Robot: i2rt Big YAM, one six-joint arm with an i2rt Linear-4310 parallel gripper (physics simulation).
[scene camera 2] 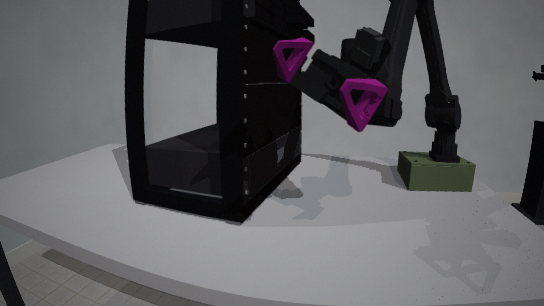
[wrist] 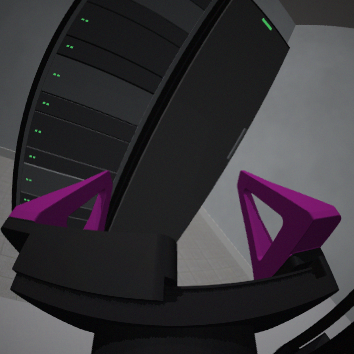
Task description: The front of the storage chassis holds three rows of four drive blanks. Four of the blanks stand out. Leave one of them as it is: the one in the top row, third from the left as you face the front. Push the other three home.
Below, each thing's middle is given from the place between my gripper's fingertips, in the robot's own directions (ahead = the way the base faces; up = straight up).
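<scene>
You'd find the black rack (scene camera 2: 256,143) 42 cm to the right of my hand and 29 cm ahead of it, and it's 1 cm above my hand as well.
</scene>
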